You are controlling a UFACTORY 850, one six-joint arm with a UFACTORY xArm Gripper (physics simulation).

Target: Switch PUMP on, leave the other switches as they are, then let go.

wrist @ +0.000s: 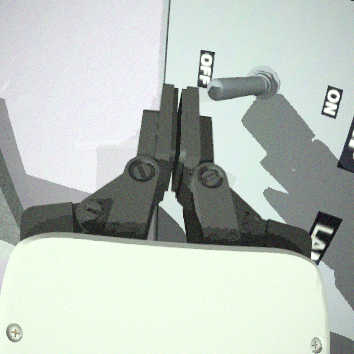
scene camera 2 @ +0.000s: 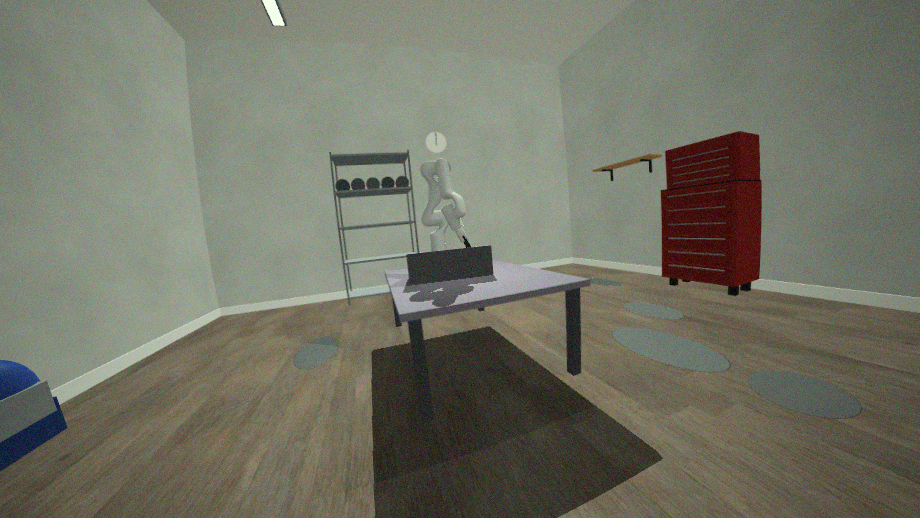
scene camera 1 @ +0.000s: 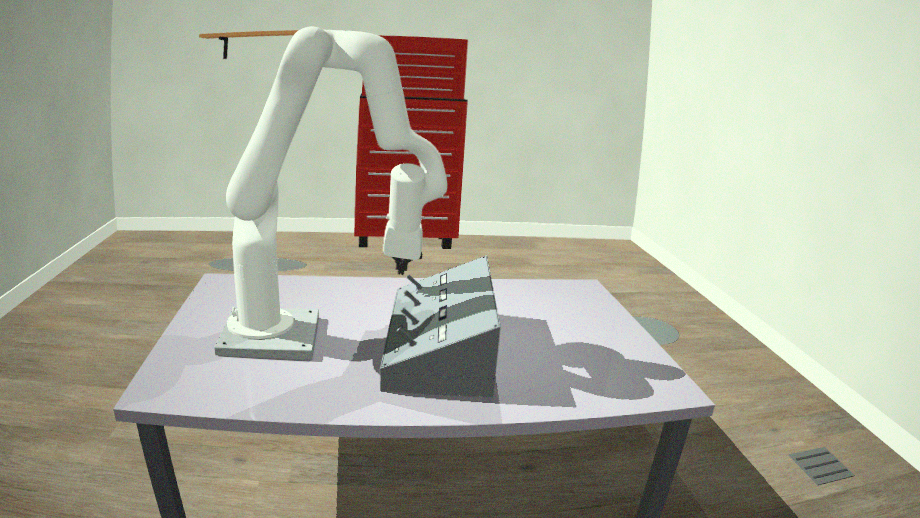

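The PUMP switch lever (scene camera 1: 413, 282) (wrist: 237, 88) is a grey metal stick at the far end of the sloped switch panel (scene camera 1: 473, 333) (scene camera 2: 449, 265). In the wrist view it leans toward its OFF label (wrist: 205, 69), away from its ON label (wrist: 331, 102). The PUMP name label (wrist: 348, 145) is cut off at the right edge. My gripper (scene camera 1: 401, 272) (scene camera 2: 467, 245) (wrist: 176, 106) is shut with nothing between its fingers. Its tips are beside the lever's free end, on the OFF side, by the panel's edge. Whether they touch the lever, I cannot tell.
The other levers (scene camera 1: 411, 297) (scene camera 1: 409, 316) (scene camera 1: 406, 335) stand in a row nearer scene camera 1. The LAMP label (wrist: 325, 237) shows below the PUMP switch in the wrist view. The panel stands on the table (scene camera 1: 212, 392) (scene camera 2: 540, 280). A red cabinet (scene camera 1: 412, 138) (scene camera 2: 698, 225) stands behind.
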